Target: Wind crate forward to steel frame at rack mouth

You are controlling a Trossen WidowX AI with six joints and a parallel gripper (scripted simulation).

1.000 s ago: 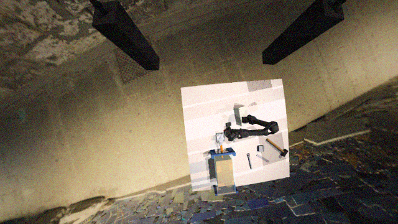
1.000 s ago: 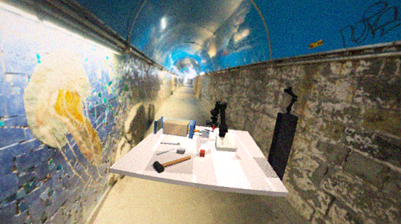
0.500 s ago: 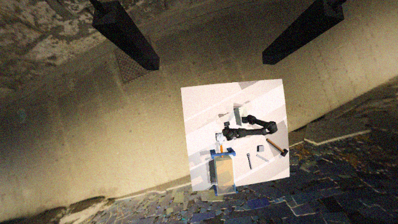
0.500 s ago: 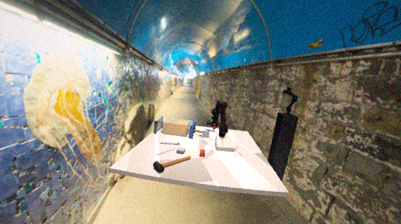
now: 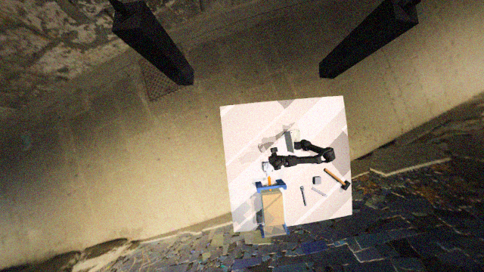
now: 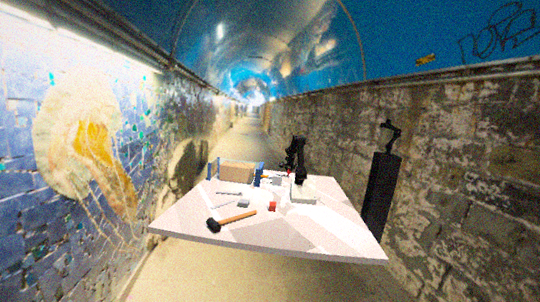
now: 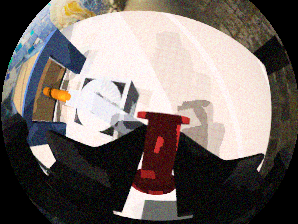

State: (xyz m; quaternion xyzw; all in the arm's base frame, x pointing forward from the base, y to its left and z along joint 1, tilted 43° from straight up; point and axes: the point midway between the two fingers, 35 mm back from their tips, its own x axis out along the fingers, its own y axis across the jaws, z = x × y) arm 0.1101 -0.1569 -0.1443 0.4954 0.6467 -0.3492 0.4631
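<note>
Right now my gripper tip is 30 mm short of the winch handle, 30 mm above it and 10 mm to the right of it. Also, from my gripper tip: hand winch (100 mm below, 80 mm ahead, 10 mm to the right); blue steel frame (250 mm ahead, 30 mm below, 20 mm to the left); dark red knob (20 mm to the left).
</note>
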